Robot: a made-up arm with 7 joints.
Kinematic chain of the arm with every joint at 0, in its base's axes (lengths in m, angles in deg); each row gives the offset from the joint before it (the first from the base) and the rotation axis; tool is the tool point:
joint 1: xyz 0 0 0.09 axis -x
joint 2: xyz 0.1 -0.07 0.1 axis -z
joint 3: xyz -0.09 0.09 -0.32 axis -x
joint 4: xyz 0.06 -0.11 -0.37 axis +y
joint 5: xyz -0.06 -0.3 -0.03 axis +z
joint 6: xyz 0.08 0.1 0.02 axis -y
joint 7: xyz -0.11 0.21 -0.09 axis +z
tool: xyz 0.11 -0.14 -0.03
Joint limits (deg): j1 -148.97..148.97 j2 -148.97..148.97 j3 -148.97..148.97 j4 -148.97..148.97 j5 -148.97..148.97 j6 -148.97..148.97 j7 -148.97..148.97
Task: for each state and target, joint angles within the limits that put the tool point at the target. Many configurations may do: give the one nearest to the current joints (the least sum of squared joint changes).
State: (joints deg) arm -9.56 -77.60 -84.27 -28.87 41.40 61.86 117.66
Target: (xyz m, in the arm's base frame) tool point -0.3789 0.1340 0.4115
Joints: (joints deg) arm -26.40 -45.80 -128.03 -49.24 39.83 59.25 131.75
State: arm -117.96 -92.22 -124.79 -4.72 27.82 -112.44 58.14
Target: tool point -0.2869 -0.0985 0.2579
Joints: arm -120.73 -44.18 -129.42 -11.04 -6.81 -105.34 61.75
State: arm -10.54 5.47 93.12 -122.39 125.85 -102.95 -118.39
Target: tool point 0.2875 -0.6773 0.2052
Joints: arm -22.39 -15.51 104.30 -144.68 110.25 -114.54 -94.32
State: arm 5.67 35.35 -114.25 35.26 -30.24 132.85 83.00
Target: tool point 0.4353 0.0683 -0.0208
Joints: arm 15.44 47.05 -122.77 18.80 -7.55 142.57 80.00
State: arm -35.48 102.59 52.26 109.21 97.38 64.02 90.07
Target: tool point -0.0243 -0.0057 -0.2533
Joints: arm -53.54 108.47 41.84 132.99 77.17 71.55 79.19
